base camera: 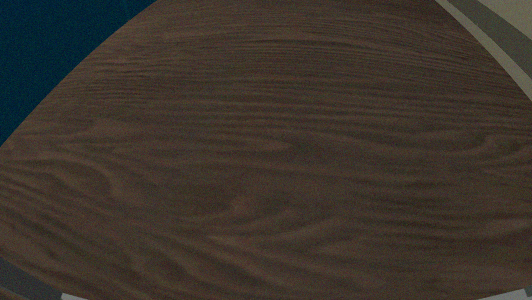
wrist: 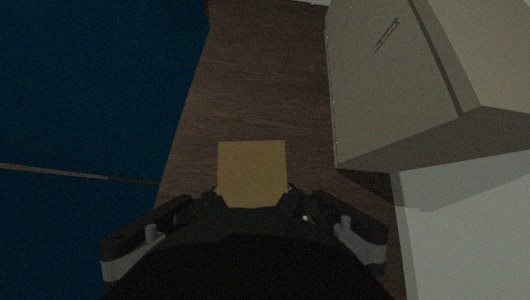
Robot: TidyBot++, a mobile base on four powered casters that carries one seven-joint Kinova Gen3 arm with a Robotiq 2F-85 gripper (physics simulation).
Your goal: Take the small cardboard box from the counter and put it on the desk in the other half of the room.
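Places are measured from the arm's base along level axes (x back, y left, z down), in centimetres.
Where they show: gripper, fingertip midpoint: [wrist: 254, 188].
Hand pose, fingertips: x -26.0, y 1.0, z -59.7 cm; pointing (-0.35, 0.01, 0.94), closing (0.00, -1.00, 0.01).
After its pixels a point has its place.
The small cardboard box [wrist: 252, 172] @(y 1.0, x -27.2, z -64.5 cm) is a tan block at the middle of the wrist view, between the fingertips. My gripper [wrist: 254, 188] @(y 1.0, x -26.0, z -59.7 cm) is shut on it, with one finger against each side, and holds it above the brown wooden floor [wrist: 260, 75] @(y -4.4, x -145.2, z 39.6 cm) [base camera: 265, 150] @(y 4.0, x -45.0, z 39.6 cm). The beige counter [wrist: 385, 85] @(y -65.2, x -74.8, z -24.9 cm), with a door and a dark handle, stands to the right of the box in the wrist view. The desk cannot be made out in either view. The gripper does not show in the base camera view.
A large dark blue surface [wrist: 90, 90] @(y 74.7, x -70.4, z -25.7 cm) [base camera: 50, 45] @(y 73.4, x -81.3, z 27.1 cm) lies on the left in both views, with a thin brown strip [wrist: 75, 173] @(y 79.2, x -35.2, z -16.6 cm) across it in the wrist view. A pale wall [wrist: 465, 240] @(y -114.9, x 6.0, z -0.4 cm) is at the lower right of the wrist view. Beige edges show at the base view's upper right.
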